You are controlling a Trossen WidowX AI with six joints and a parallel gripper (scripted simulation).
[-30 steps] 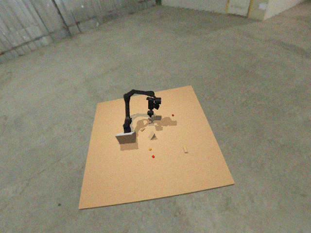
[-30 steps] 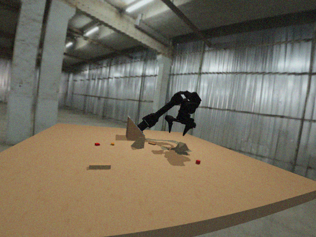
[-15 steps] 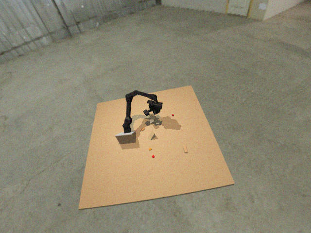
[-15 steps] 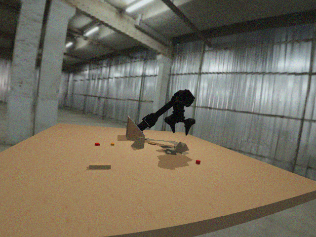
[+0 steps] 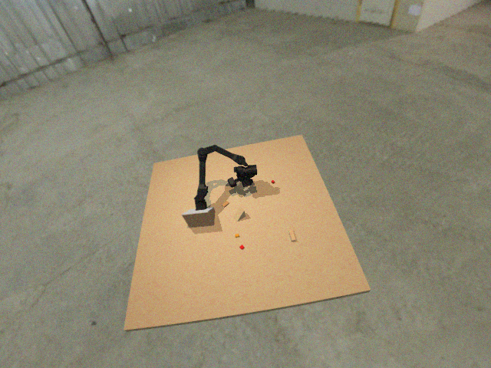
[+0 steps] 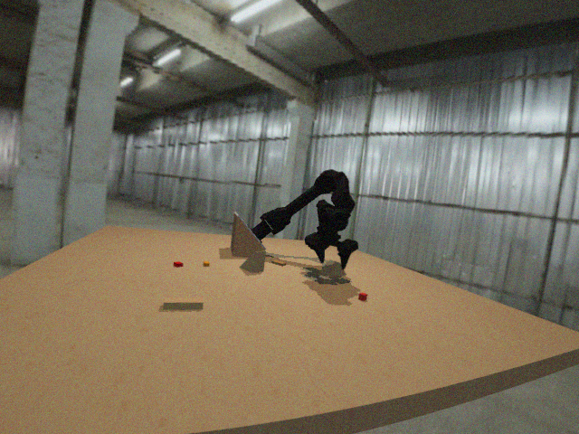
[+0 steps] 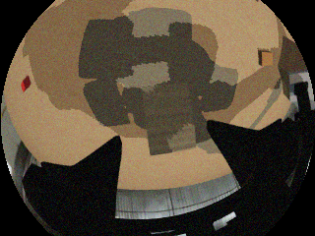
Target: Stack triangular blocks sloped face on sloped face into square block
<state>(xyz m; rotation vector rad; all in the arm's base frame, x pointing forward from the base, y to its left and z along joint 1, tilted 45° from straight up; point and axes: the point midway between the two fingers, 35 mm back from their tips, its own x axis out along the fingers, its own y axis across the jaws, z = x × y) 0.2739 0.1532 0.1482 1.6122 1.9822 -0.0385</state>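
My gripper tip is 5 cm past the orange cube, 41 cm to the left of it and 3 cm above it. The rest, counted from my gripper tip: tan plank (28 cm ahead, 46 cm to the right, 2 cm below).
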